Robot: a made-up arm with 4 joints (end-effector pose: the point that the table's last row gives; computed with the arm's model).
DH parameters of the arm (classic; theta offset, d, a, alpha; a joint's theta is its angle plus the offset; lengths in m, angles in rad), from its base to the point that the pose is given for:
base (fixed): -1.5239 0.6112 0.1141 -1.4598
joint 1: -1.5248 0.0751 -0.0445 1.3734
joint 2: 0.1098 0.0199 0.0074 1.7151
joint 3: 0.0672 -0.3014 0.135 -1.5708
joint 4: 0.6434 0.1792 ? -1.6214
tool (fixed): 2.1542 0.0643 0 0
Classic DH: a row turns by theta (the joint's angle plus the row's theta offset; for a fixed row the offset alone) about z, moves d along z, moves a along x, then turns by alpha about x.
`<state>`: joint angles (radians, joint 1 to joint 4).
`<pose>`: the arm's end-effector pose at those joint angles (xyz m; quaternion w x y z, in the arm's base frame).
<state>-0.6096 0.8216 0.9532 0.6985</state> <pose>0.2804 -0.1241 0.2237 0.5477 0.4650 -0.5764 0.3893</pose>
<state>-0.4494 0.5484 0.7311 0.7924</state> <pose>0.3660 -0.0274 0.3057 0.4220 0.4538 -0.6985 0.3578</pose>
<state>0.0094 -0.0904 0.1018 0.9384</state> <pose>0.4170 0.0920 0.6653 0.0029 0.4666 -0.8802 0.0868</pose>
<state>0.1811 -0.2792 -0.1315 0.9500</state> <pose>0.3838 0.0546 0.7868 0.1591 -0.4636 0.8707 0.0396</pose>
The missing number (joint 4, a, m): 0.0344
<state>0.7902 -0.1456 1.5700 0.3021</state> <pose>0.4561 0.1212 0.5902 0.0957 -0.4810 0.7095 -0.5061</pose>
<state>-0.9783 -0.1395 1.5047 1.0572</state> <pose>0.4416 -0.2168 0.4823 0.4300 0.0170 -0.3205 0.8438</pose>
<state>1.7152 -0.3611 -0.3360 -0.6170</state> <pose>0.3940 -0.3678 0.7415 0.6347 0.3904 0.5979 0.2953</pose>
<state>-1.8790 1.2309 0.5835 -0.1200</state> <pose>0.2563 -0.5326 0.4720 0.5639 0.2747 -0.4731 0.6186</pose>
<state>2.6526 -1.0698 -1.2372 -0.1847</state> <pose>0.1639 -0.2839 0.2742 0.3608 0.7919 0.0338 0.4915</pose>
